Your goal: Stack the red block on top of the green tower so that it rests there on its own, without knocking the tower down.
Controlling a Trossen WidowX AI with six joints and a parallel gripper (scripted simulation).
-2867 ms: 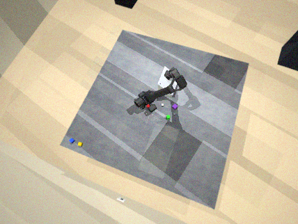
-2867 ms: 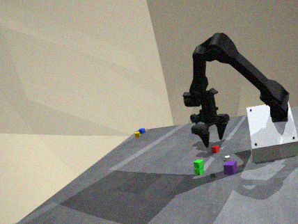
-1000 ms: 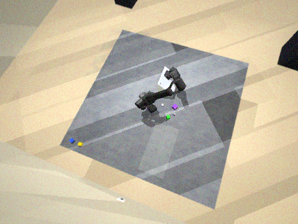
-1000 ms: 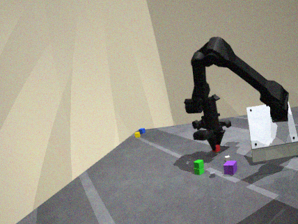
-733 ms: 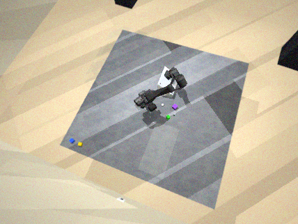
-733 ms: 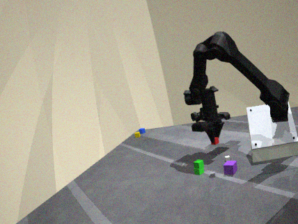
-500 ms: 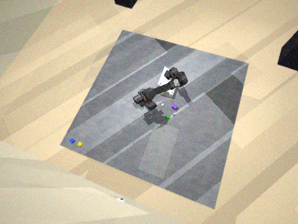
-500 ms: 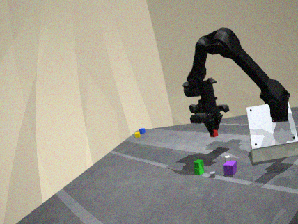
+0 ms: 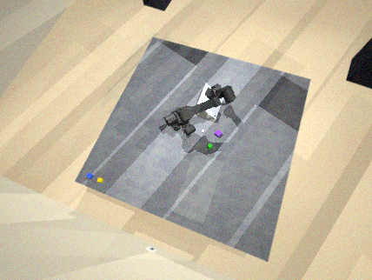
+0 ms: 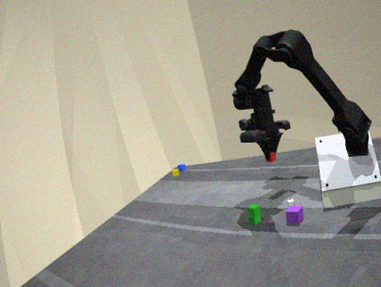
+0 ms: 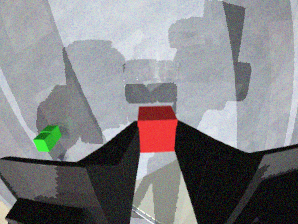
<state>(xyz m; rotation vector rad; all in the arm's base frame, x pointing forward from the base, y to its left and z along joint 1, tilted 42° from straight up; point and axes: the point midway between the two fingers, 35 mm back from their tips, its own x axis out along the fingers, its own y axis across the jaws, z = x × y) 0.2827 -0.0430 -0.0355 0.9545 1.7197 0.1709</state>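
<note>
Now: the purple block 90 mm behind my gripper tip, 210 mm to the left of it and 110 mm below it. Round my gripper tip: yellow block (530 mm ahead, 370 mm to the right, 110 mm below); then red block (right at my gripper tip); then small white block (60 mm behind, 110 mm to the left, 110 mm below).
</note>
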